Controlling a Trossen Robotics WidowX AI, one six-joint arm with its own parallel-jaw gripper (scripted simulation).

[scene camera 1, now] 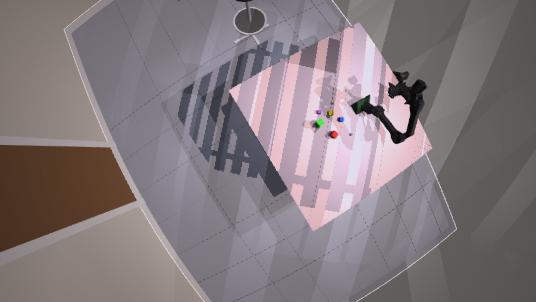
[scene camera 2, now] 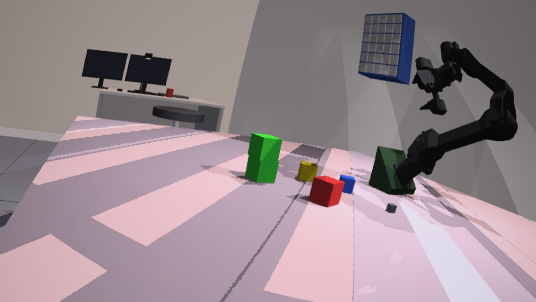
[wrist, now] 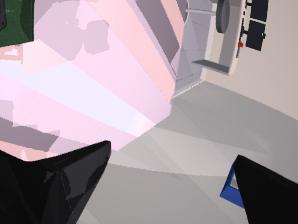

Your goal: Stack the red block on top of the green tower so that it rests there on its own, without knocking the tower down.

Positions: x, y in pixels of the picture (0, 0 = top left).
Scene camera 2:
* gripper: 416, 96
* red block: 326, 191
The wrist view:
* gripper: 176, 156
